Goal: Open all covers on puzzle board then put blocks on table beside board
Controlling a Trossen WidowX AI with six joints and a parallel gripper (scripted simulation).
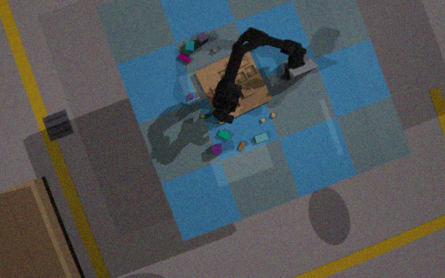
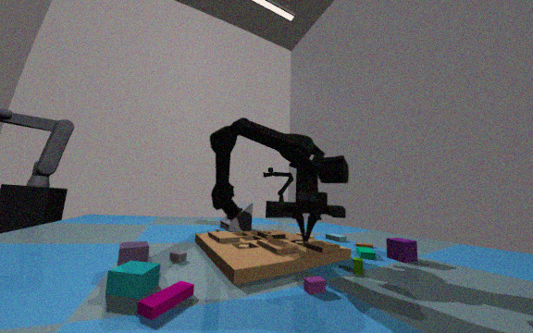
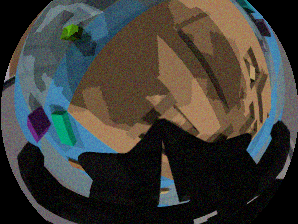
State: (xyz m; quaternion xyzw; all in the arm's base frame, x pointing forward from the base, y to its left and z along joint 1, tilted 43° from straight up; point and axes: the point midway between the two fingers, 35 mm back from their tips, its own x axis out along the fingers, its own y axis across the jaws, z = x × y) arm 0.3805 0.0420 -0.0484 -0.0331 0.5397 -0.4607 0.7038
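The lime block is 150 mm ahead of my gripper tip and 10 mm below it. The rest, counted from my gripper tip: green block 80 mm ahead, 130 mm to the left, 10 mm below; magenta block 160 mm ahead, 120 mm to the right, 10 mm below; wooden bar 20 mm ahead, 210 mm to the left, 20 mm below.
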